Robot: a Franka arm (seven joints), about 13 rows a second.
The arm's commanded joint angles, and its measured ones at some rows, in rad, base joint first. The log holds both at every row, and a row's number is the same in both.
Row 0, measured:
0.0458, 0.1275, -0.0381, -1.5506, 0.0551, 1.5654, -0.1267
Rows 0 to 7, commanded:
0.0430, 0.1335, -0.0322, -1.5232, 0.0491, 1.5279, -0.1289
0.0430, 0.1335, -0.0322, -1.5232, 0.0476, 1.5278, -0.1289
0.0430, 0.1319, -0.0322, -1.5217, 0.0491, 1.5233, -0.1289
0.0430, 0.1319, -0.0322, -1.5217, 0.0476, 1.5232, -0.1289
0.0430, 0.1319, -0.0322, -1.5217, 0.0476, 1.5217, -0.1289
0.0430, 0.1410, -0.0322, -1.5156, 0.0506, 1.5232, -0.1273
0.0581, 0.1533, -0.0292, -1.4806, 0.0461, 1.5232, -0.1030
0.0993, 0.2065, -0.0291, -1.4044, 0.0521, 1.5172, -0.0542
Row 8, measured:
0.0512, 0.1340, -0.0338, -1.5289, 0.0557, 1.5478, -0.1189
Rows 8 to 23, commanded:
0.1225, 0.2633, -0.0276, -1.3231, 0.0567, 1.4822, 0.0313
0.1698, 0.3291, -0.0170, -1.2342, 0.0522, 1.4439, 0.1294
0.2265, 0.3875, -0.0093, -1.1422, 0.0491, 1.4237, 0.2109
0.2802, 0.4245, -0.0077, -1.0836, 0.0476, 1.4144, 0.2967
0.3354, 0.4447, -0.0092, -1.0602, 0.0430, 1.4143, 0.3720
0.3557, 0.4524, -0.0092, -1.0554, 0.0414, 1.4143, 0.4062
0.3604, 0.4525, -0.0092, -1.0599, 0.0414, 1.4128, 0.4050
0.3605, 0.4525, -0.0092, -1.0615, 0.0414, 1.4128, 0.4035
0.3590, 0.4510, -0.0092, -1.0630, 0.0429, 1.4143, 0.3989
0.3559, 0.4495, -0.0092, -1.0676, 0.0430, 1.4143, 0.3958
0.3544, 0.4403, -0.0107, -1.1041, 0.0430, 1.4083, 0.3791
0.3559, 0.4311, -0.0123, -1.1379, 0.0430, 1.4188, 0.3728
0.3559, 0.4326, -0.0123, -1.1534, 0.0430, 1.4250, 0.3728
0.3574, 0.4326, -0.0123, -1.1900, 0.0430, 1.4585, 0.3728
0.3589, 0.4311, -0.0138, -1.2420, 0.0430, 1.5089, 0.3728
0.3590, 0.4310, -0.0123, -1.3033, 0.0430, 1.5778, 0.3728
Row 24, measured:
0.3522, 0.4415, -0.0085, -1.1964, 0.0483, 1.4805, 0.3872
